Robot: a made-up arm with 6 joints.
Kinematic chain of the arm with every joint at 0, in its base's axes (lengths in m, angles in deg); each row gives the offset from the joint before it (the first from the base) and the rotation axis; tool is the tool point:
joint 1: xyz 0 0 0.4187 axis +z
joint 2: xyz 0.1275 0 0 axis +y
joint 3: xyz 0 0 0.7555 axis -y
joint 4: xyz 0 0 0.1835 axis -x
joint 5: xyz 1.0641 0 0 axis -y
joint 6: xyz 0.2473 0 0 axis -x
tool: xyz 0 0 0
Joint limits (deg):
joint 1: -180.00..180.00
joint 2: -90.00..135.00
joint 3: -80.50..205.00
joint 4: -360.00..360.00
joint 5: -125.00..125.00
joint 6: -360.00..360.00
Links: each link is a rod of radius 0.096 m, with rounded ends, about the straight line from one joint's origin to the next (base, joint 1, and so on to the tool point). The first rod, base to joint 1, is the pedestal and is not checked.
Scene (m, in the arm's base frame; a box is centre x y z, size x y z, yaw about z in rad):
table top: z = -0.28
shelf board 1: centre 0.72 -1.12 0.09 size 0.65 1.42 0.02 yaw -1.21
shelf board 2: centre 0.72 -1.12 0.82 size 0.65 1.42 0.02 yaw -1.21
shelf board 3: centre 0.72 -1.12 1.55 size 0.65 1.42 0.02 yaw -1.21
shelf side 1: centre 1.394 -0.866 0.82 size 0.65 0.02 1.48 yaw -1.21
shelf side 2: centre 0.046 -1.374 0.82 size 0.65 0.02 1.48 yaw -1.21
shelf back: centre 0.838 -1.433 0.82 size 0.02 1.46 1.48 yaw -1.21
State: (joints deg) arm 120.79 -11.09 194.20 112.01 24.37 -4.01
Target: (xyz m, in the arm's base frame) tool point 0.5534 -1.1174 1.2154
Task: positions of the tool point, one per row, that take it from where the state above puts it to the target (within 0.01 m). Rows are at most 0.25 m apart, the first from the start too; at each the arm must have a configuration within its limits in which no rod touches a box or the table.
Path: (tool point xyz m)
1: 0.4625 -0.9642 0.4947
2: 0.4254 -0.8975 0.4970
3: 0.3890 -0.8122 0.4898
4: 0.3585 -0.7113 0.4808
5: 0.3373 -0.5999 0.4779
6: 0.3524 -0.6798 0.6416
7: 0.3643 -0.7074 0.8398
8: 0.3646 -0.6710 1.0419
9: 0.3498 -0.5778 1.2152
10: 0.4282 -0.7354 1.2637
11: 0.4995 -0.9188 1.2649
12: 0.5534 -1.1174 1.2153

